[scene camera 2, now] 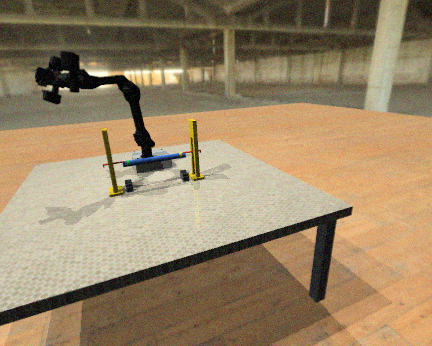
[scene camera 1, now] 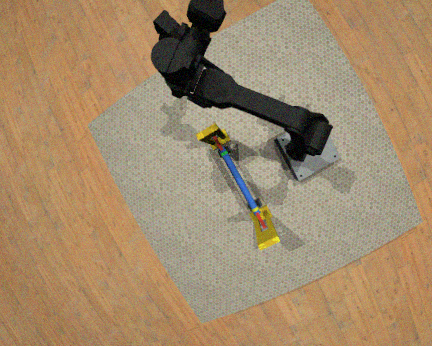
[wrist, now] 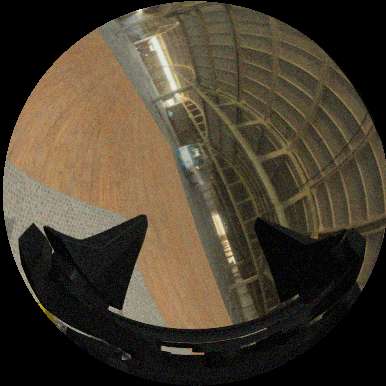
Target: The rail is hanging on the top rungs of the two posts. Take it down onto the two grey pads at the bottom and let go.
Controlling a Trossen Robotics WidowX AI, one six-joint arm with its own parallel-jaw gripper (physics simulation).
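Frame: origin at the arm's base, x up, y left, z back, level; centimetres.
Seen in the pictures: gripper, between the fingertips: (wrist: pixel 203 222); arm's base, origin of its link: (scene camera 2: pixel 147 156) (scene camera 1: pixel 294 148).
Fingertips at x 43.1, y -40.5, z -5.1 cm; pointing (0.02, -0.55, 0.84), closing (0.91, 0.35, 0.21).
Observation:
Offsets run from my fingertips to a thing's top centre. Level surfaces: height alone.
The blue rail {dx -36.1, dy +38.8, dz -20.8 cm} (scene camera 1: pixel 240 180) (scene camera 2: pixel 155 159), with red end rods and a green and a yellow band, hangs level between two upright yellow posts, the left one {dx -20.6, dy +18.8, dz -19.2 cm} (scene camera 1: pixel 215 134) (scene camera 2: pixel 109 160) and the right one {dx -20.6, dy +58.7, dz -22.4 cm} (scene camera 1: pixel 268 242) (scene camera 2: pixel 194 145). Its red ends rest at the posts, above the table; the rungs are too small to tell apart. Two small dark grey pads {dx -46.2, dy +25.0, dz -19.7 cm} (scene camera 2: pixel 129 185) {dx -46.2, dy +52.5, dz -21.9 cm} (scene camera 2: pixel 184 175) stand below the rail, one near each post's foot. My gripper (wrist: pixel 203 222) is open and empty, high above and away from the rail, pointing outward. The rail does not show between the fingers.
My arm (scene camera 1: pixel 260 102) (scene camera 2: pixel 136 110) reaches out from its grey base plate (scene camera 1: pixel 320 160) beside the posts and passes high over the table {dx -50.6 cm} (scene camera 1: pixel 165 240) (scene camera 2: pixel 165 225). A sliver of yellow shows at the wrist view's lower left edge. Wooden floor (scene camera 1: pixel 50 225) (scene camera 2: pixel 380 260) (wrist: pixel 95 125) surrounds the table.

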